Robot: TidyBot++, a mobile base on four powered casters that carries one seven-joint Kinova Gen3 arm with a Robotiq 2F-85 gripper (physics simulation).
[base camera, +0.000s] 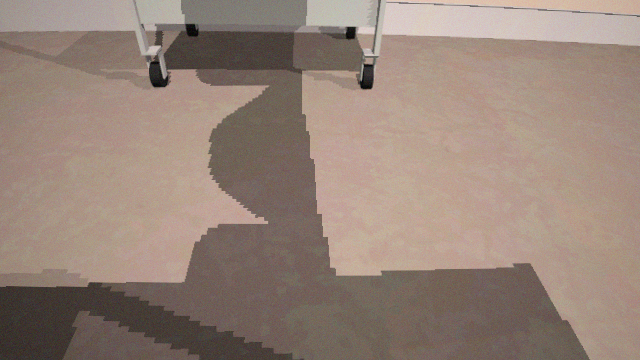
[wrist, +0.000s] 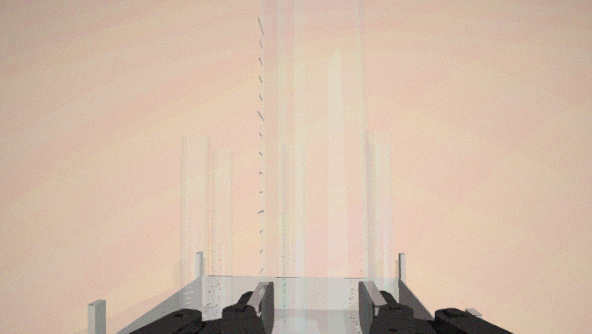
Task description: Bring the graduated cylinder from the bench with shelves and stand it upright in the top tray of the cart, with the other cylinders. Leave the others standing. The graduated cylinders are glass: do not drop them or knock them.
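Places are measured from the arm's base along level axes (x ahead, y left, z up), in centimetres.
Pixels of known places: gripper, fingertip midpoint: [wrist: 316,301].
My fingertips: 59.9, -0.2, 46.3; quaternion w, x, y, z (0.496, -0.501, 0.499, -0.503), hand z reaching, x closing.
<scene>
Ahead of a thing's pixels: the offset from my fingertips to its top centre, as dx, dy, dz. "pt": to the spot under its first point.
In the wrist view my gripper [wrist: 316,301] is shut on the clear graduated cylinder {pt -5.6, +0.0, +8.6} [wrist: 315,100], which stands upright between the fingers with a column of dark marks along its left side. Beyond it, several other glass cylinders stand upright: one at the left [wrist: 196,200], a thinner one {+48.0, +18.4, +13.8} [wrist: 223,210] beside it, one [wrist: 291,210] seen through the held cylinder, and one at the right [wrist: 380,200]. They stand at the cart's top tray {pt +53.5, +15.9, -16.0} [wrist: 240,290]. The held cylinder's base is hidden below the picture edge. The cart [base camera: 100,10] [wrist: 97,317] also shows its lower part in the base camera view.
In the base camera view the cart's front casters [base camera: 158,75] [base camera: 367,76] stand on the floor, with a pale wall [base camera: 500,22] behind. Dark shadows cross the floor between the base and the cart. The tray's corner posts [wrist: 199,265] {pt +51.6, -18.2, -10.4} [wrist: 401,266] rise above its back rim.
</scene>
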